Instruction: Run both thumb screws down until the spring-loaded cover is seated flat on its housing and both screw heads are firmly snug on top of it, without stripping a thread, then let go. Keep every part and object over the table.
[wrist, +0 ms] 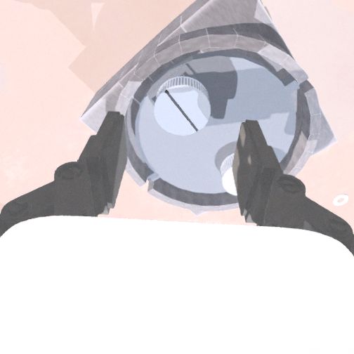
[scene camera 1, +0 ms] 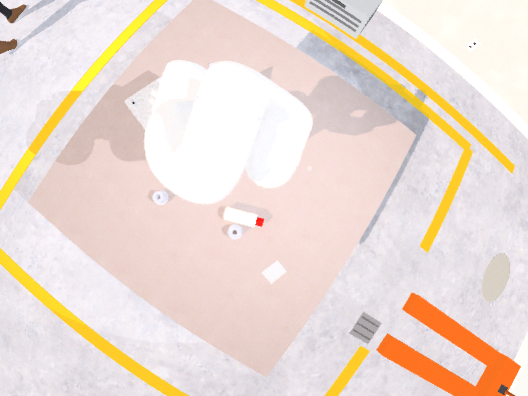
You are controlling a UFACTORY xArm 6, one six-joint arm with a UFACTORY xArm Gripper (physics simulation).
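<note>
In the wrist view the round blue-grey cover point(wrist: 165, 160) sits inside the ring wall of the grey housing point(wrist: 311, 107). One thumb screw point(wrist: 172, 117), with a knurled rim and a dark diagonal slot, stands at the cover's upper left. The other thumb screw point(wrist: 228, 180) is at the lower right, partly hidden behind the right finger. My gripper point(wrist: 180, 139) is open and empty, its fingers wide on either side of the first screw's head. Whether the cover is flat or the heads touch it cannot be told. In the scene view the arm hides the housing and gripper.
On the pink table top point(scene camera 1: 200, 280) are a white tube with a red end point(scene camera 1: 241, 216), a pale ring-like piece point(scene camera 1: 156, 201), a second one point(scene camera 1: 229, 234) beside the tube, and a white square point(scene camera 1: 274, 272). The white arm point(scene camera 1: 220, 130) spans the table's upper part.
</note>
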